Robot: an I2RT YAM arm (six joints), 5 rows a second.
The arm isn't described. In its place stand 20 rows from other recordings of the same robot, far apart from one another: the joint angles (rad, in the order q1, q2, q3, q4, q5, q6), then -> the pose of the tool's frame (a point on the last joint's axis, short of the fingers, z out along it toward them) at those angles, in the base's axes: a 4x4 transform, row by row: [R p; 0 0 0 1], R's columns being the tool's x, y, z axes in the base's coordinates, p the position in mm.
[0.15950, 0.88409, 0.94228, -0.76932, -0.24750, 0.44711] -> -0.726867 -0.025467 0.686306 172.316; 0.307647 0.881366 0.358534 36.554; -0.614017 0.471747 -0.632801 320.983; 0 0 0 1
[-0.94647, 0.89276, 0.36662, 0.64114, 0.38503, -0.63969] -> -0.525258 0.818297 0.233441 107.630; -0.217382 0.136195 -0.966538 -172.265; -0.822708 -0.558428 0.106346 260.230; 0 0 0 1
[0.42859, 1.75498, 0.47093, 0.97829, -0.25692, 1.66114] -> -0.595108 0.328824 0.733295 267.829; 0.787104 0.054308 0.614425 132.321; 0.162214 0.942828 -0.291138 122.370; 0 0 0 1
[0.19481, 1.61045, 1.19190, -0.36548, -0.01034, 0.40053] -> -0.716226 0.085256 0.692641 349.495; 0.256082 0.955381 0.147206 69.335; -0.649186 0.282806 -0.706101 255.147; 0 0 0 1
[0.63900, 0.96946, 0.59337, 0.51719, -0.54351, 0.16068] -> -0.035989 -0.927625 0.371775 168.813; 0.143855 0.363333 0.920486 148.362; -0.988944 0.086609 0.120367 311.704; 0 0 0 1
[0.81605, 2.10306, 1.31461, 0.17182, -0.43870, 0.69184] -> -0.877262 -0.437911 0.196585 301.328; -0.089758 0.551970 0.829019 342.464; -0.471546 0.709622 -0.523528 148.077; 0 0 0 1
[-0.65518, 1.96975, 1.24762, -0.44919, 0.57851, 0.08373] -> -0.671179 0.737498 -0.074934 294.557; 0.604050 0.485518 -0.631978 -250.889; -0.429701 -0.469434 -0.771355 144.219; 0 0 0 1
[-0.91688, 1.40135, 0.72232, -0.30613, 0.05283, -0.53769] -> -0.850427 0.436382 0.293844 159.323; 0.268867 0.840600 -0.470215 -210.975; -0.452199 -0.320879 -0.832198 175.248; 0 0 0 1
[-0.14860, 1.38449, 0.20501, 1.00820, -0.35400, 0.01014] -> -0.170574 -0.197223 0.965405 225.167; 0.035153 0.977922 0.205991 -21.230; -0.984718 0.069073 -0.159875 151.034; 0 0 0 1
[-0.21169, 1.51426, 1.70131, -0.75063, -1.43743, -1.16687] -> 0.522251 -0.791226 0.318144 301.897; -0.237299 0.223497 0.945377 -28.791; -0.819111 -0.569219 -0.071035 439.532; 0 0 0 1
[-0.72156, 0.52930, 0.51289, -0.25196, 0.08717, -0.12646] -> -0.288430 0.690205 0.663645 105.781; 0.086417 0.709037 -0.699856 -97.197; -0.953593 -0.144509 -0.264153 273.749; 0 0 0 1
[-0.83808, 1.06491, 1.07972, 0.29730, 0.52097, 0.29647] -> 0.477356 0.859626 0.182139 144.662; -0.151682 0.284780 -0.946516 -187.257; -0.865519 0.424198 0.266331 440.260; 0 0 0 1
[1.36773, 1.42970, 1.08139, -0.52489, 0.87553, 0.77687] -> -0.480337 -0.268131 0.835094 86.434; -0.106020 0.962894 0.248184 284.234; -0.870653 0.030675 -0.490941 273.465; 0 0 0 1
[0.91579, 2.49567, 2.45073, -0.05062, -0.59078, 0.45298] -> -0.488328 -0.870464 0.061874 338.415; -0.039066 0.092637 0.994933 473.120; -0.871785 0.483437 -0.079242 311.463; 0 0 0 1
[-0.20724, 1.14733, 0.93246, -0.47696, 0.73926, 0.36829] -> -0.344899 0.840300 0.418259 230.829; 0.344379 0.527809 -0.776415 -73.043; -0.873183 -0.123746 -0.471422 296.573; 0 0 0 1
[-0.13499, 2.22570, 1.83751, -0.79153, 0.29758, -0.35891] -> -0.941811 -0.097621 0.321655 465.767; -0.210986 0.916606 -0.339585 -73.792; -0.261680 -0.387690 -0.883867 185.803; 0 0 0 1
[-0.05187, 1.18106, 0.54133, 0.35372, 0.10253, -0.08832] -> -0.293848 0.124200 0.947749 256.499; -0.072605 0.985758 -0.151692 -16.965; -0.953091 -0.113385 -0.280645 228.712; 0 0 0 1
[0.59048, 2.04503, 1.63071, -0.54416, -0.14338, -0.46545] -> -0.329500 -0.858481 0.392987 372.437; -0.755618 0.489340 0.435416 255.751; -0.566102 -0.153479 -0.809922 215.273; 0 0 0 1
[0.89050, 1.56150, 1.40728, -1.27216, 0.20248, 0.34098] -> -0.835205 -0.492344 0.245008 184.537; -0.511425 0.859162 -0.016904 216.681; -0.202179 -0.139422 -0.969374 291.405; 0 0 0 1
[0.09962, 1.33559, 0.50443, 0.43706, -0.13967, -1.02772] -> -0.003624 -0.444096 0.895972 266.986; -0.852373 0.469902 0.229463 31.667; -0.522923 -0.762870 -0.380238 187.739; 0 0 0 1
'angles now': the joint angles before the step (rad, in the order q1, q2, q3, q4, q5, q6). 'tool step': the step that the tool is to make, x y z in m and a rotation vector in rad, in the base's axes. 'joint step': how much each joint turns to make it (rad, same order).
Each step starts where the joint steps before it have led.
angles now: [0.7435, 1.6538, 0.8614, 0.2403, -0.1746, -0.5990]
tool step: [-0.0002, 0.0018, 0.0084, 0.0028, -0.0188, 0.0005]
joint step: [0.0051, -0.0144, 0.0169, -0.0167, 0.0095, -0.0069]
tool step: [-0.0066, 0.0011, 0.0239, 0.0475, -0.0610, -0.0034]
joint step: [0.0175, -0.0625, 0.0088, 0.0062, 0.0219, 0.0035]
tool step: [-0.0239, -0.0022, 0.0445, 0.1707, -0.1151, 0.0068]
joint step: [0.0484, -0.1400, -0.0303, 0.0993, 0.0254, 0.0507]
